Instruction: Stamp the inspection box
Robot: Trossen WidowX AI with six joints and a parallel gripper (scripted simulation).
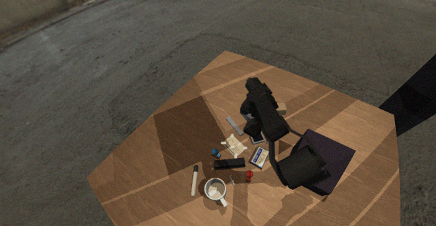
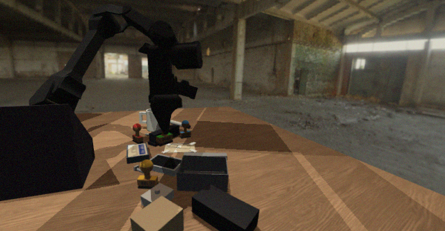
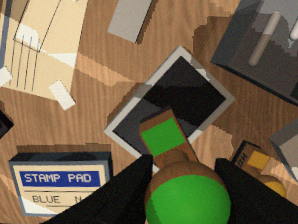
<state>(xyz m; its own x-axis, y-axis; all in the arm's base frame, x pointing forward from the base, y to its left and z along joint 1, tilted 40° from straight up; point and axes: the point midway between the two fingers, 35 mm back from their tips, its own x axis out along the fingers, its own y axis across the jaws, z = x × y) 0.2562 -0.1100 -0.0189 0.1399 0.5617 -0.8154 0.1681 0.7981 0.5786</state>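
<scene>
The cream card is 100 mm to the left of my gripper tip, 100 mm below it and 80 mm ahead of it. The rest, counted from my gripper tip: yellow stamp (80 mm below, 60 mm to the right, 60 mm behind); green-knobbed stamp (10 mm below); ink pad (90 mm below).
</scene>
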